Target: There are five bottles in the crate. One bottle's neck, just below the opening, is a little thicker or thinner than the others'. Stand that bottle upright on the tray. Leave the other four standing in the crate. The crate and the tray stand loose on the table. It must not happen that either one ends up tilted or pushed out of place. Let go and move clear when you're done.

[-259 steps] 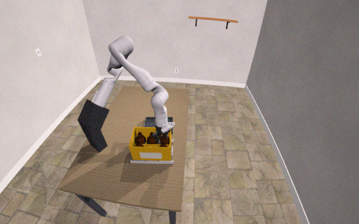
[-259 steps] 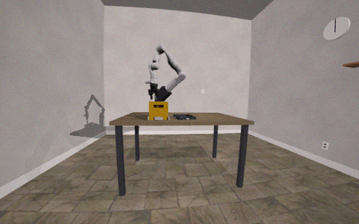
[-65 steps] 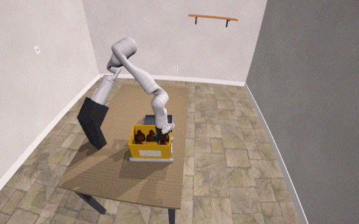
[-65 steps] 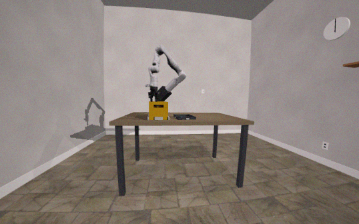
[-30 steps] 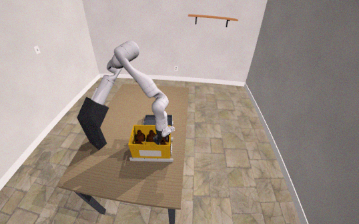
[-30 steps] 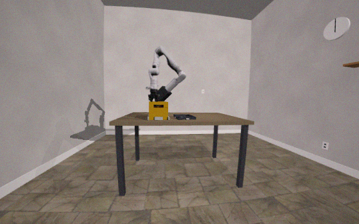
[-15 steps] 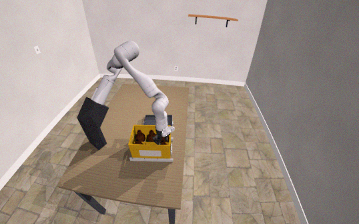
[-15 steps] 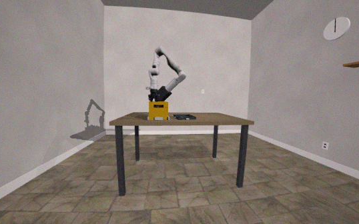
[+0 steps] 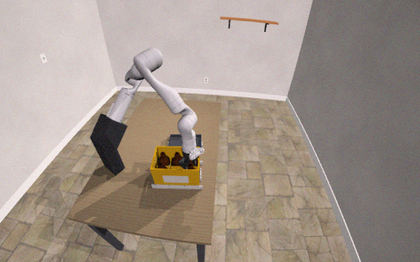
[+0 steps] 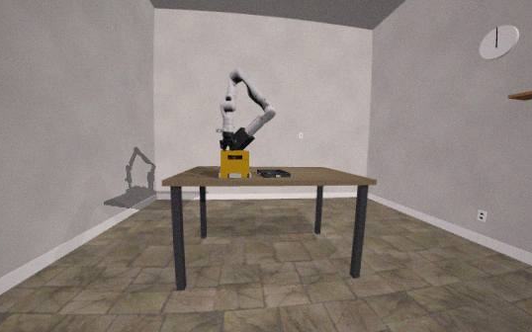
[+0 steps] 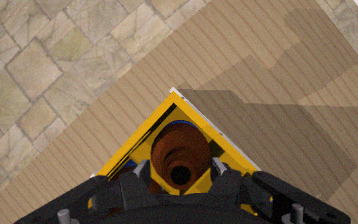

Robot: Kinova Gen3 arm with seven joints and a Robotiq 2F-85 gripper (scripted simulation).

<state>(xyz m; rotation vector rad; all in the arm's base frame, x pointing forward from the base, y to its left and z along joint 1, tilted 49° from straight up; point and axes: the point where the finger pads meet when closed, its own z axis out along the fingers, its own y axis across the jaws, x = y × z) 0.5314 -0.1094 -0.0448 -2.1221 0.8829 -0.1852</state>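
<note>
Now: hand 9 cm past the yellow crate, 7 cm above it and 3 cm to the right of it. The rest, counted from my hand: dark grey tray: 32 cm to the left, 14 cm below, 12 cm behind.
</note>
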